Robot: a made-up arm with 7 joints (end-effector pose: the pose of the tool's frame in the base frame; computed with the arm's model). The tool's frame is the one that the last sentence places.
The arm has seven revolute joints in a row. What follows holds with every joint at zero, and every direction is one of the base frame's.
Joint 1 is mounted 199 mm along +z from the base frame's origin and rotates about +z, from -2.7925 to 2.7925 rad.
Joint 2 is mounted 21 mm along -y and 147 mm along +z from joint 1 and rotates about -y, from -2.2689 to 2.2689 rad.
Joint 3 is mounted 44 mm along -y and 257 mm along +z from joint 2 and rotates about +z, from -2.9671 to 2.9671 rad.
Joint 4 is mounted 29 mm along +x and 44 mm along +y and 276 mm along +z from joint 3 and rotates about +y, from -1.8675 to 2.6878 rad.
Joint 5 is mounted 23 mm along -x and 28 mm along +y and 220 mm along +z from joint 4 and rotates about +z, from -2.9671 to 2.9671 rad.
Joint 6 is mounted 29 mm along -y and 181 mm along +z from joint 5 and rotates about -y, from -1.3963 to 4.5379 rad.
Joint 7 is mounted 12 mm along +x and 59 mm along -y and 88 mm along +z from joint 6 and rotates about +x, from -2.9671 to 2.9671 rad.
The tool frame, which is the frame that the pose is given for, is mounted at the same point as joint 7; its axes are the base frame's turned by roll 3.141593, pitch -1.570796 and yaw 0 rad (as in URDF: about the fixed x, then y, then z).
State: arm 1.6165 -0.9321 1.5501 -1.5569 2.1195 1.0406 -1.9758
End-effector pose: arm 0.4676 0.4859 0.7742 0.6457 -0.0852 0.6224 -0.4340
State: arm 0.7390 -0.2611 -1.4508 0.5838 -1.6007 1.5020 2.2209
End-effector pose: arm 0.4530 0.1233 1.2098 0.0908 0.2906 -0.1123 0.9459
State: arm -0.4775 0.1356 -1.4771 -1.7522 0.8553 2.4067 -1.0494
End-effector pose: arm -0.0044 0.2715 0.8027 0.2329 -0.7356 0.5452 0.3277
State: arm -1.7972 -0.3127 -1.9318 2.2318 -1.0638 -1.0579 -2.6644
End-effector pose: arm -0.4030 0.1737 0.7014 0.5337 -0.3352 0.4541 -0.6297
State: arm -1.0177 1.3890 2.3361 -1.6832 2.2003 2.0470 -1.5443
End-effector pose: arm -0.5884 0.2735 0.6516 0.9543 0.1429 -0.1476 -0.2171
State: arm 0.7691 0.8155 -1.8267 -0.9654 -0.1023 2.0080 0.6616
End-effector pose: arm -0.4888 -0.0964 0.8507 0.4376 -0.5511 0.1799 0.6874
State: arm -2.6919 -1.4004 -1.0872 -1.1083 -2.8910 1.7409 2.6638
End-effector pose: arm -0.5389 -0.5840 0.4578 0.8400 0.5318 -0.0219 -0.1056
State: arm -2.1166 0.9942 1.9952 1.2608 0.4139 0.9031 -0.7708
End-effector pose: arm 0.6699 0.3972 0.6041 0.3248 0.8064 0.4308 0.2421
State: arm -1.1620 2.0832 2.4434 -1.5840 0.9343 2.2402 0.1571
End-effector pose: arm -0.4609 0.4525 0.3274 0.9951 -0.0354 -0.0767 0.0520
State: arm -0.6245 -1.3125 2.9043 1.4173 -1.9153 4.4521 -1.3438
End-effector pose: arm 0.4886 -0.3542 0.8844 0.0011 -0.5761 -0.7828 0.2350
